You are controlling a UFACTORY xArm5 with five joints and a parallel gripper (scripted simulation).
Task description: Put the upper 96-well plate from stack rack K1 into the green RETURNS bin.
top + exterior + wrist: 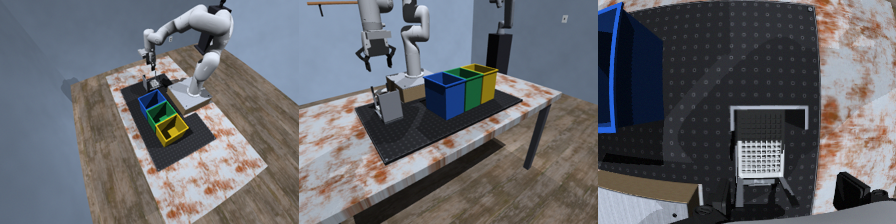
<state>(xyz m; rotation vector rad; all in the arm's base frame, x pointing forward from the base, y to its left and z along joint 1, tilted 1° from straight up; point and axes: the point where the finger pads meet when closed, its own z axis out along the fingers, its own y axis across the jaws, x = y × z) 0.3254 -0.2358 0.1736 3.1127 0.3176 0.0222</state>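
Right now my hand is 22 cm above the white 96-well plate. Round my hand: blue bin: 7 cm ahead, 28 cm to the left, 17 cm below; then green bin: 3 cm ahead, 41 cm to the left, 17 cm below; then yellow bin: 53 cm to the left, 17 cm below.
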